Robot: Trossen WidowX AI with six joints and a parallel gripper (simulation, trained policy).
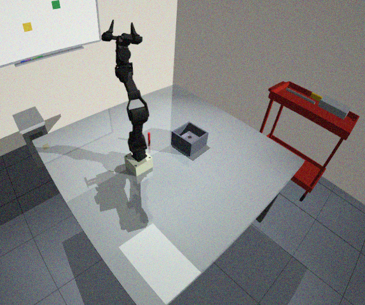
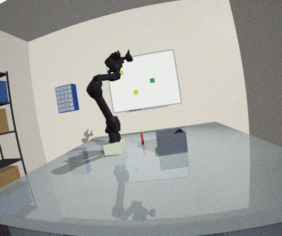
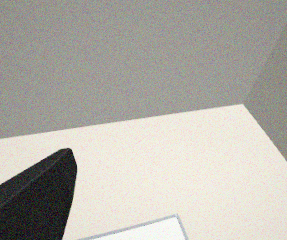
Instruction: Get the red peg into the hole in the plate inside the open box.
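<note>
My gripper tip is now 5 cm short of the red peg, 12 cm to the left of it and 68 cm above it. The rest, counted from my gripper tip: dark grey box 22 cm ahead, 30 cm to the right, 69 cm below; then pale plate 22 cm ahead, 30 cm to the right, 67 cm below.
</note>
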